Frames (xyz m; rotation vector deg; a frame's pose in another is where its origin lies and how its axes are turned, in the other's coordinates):
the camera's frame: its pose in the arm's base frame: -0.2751 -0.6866 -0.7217 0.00 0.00 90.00
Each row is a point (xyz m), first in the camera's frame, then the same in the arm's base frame.
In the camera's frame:
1: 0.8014 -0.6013 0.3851
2: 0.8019 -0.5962 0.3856
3: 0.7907 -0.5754 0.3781
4: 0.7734 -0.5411 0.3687
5: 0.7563 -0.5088 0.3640
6: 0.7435 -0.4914 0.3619
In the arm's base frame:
1: 0.3262 0.1148 -0.3366
2: 0.3211 0.1153 -0.3361
3: 0.3003 0.1041 -0.3436
4: 0.2660 0.0868 -0.3530
5: 0.2337 0.0697 -0.3577
6: 0.2163 0.0569 -0.3598

